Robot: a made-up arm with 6 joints.
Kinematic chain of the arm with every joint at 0, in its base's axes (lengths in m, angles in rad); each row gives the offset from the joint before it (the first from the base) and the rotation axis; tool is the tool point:
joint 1: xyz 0 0 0.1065 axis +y
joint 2: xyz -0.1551 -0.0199 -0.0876 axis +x
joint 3: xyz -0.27 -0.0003 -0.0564 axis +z
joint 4: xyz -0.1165 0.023 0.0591 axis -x
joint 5: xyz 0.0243 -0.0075 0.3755 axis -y
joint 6: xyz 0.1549 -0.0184 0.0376 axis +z
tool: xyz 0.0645 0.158 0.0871
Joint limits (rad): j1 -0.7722..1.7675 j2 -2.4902..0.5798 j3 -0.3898..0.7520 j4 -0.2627..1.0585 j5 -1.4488..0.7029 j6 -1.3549..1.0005
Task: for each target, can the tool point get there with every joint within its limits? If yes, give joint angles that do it. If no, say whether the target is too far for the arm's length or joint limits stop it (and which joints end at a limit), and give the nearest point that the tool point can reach.
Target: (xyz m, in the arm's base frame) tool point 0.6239 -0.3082 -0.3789
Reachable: no: joint limits stop it (at a limit: joint 1, joint 2, joint 3, joint 4) | nearest point 0.3851 -0.2379 -0.4325 | short by 0.255 m
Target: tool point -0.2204 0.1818 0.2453
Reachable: yes | joints -0.3146 -0.3838 -0.2577 0.1499 -0.4642 -0.6023
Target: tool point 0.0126 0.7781 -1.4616
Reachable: no: too far | nearest point -0.1205 0.3634 -0.8336 | short by 0.764 m
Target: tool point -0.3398 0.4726 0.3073
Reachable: yes | joints 0.1183 -0.3565 0.3755 0.4846 -0.0159 -0.5026
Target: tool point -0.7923 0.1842 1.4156
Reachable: no: too far | nearest point -0.5390 0.1125 0.9971 | short by 0.494 m
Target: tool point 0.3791 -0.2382 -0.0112
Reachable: no: joint limits stop it (at a limit: joint 1, joint 2, joint 3) | nearest point 0.3832 -0.1725 0.1566 | short by 0.180 m
